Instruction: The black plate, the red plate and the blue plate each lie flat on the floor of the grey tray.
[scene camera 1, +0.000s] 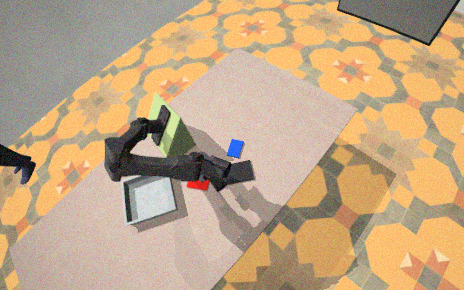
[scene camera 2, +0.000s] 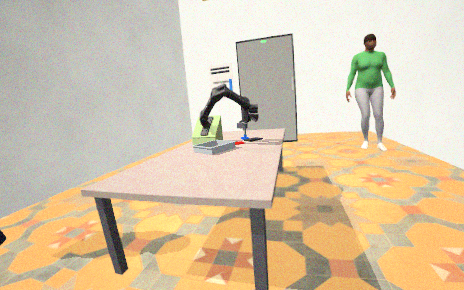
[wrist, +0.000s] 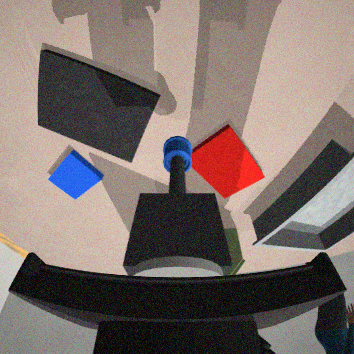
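Pixels of known places: hand, its tool point: (scene camera 2: 245, 137) (wrist: 176, 148); arm's base, origin of its link: (scene camera 1: 161, 125) (scene camera 2: 207, 126).
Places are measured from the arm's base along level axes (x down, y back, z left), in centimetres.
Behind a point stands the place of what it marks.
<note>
The black plate (scene camera 1: 242, 171) @(y -37.8, x 14.5, z 16.6 cm) (scene camera 2: 256, 139) @(y -40.1, x 14.7, z 12.1 cm) (wrist: 90, 102) @(y -37.4, x 14.5, z 14.0 cm), the red plate (scene camera 1: 199, 185) @(y -29.9, x 14.5, z -2.7 cm) (scene camera 2: 240, 143) @(y -30.9, x 15.2, z -2.5 cm) (wrist: 227, 161) @(y -28.9, x 14.6, z -1.7 cm) and the blue plate (scene camera 1: 235, 148) @(y -26.3, x 14.6, z 21.9 cm) (wrist: 76, 175) @(y -26.7, x 14.6, z 20.7 cm) lie flat on the table, apart from each other. The grey tray (scene camera 1: 152, 201) @(y -21.0, x 15.2, z -24.9 cm) (scene camera 2: 206, 149) @(y -19.1, x 12.3, z -36.8 cm) (wrist: 325, 207) @(y -16.6, x 15.3, z -25.9 cm) stands beside the red plate, and no plate shows in it. My suction cup (scene camera 2: 245, 137) (wrist: 177, 152) points down, low over the table, with no plate on it. In the wrist view it appears between the black and red plates, next to the red plate's left corner. The arm hides it in scene camera 1.
The arm's base is on a green sloped block (scene camera 1: 182, 137) @(y -10.4, x 3.4, z 4.6 cm) (scene camera 2: 215, 131) @(y -9.7, x 4.5, z -3.6 cm) near the tray. The tray's raised walls stand above the table (scene camera 1: 260, 90) @(y -6.5, x 15.5, z 56.8 cm) (scene camera 2: 200, 177) @(y -40.3, x 15.6, z -79.9 cm). A person in a green top (scene camera 2: 370, 75) stands on the floor beyond the table, right of a grey door (scene camera 2: 267, 85).
</note>
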